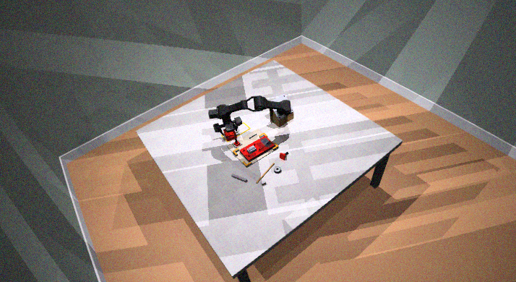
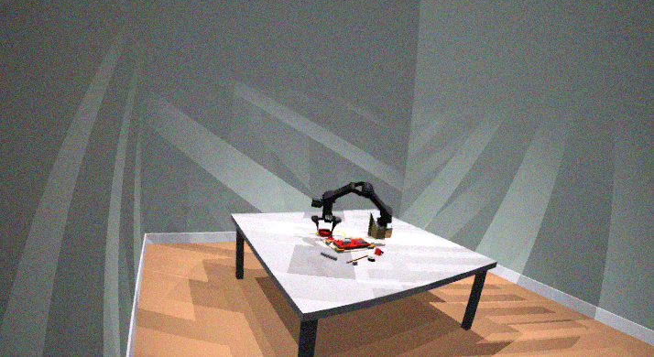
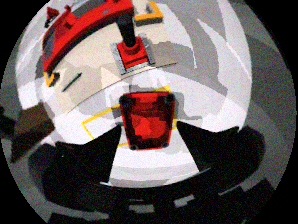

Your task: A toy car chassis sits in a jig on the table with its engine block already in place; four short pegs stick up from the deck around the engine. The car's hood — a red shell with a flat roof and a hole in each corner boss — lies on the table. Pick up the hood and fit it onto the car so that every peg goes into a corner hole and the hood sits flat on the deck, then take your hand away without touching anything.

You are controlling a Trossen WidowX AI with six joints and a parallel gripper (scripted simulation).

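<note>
Right now the red hood is 1 cm below my gripper tip. Round my gripper tip: grey engine block (3 cm behind, 23 cm to the left, 1 cm above); then grey bar (14 cm ahead, 35 cm to the left, 1 cm below); then wooden stick (41 cm to the left, 1 cm below).
</note>
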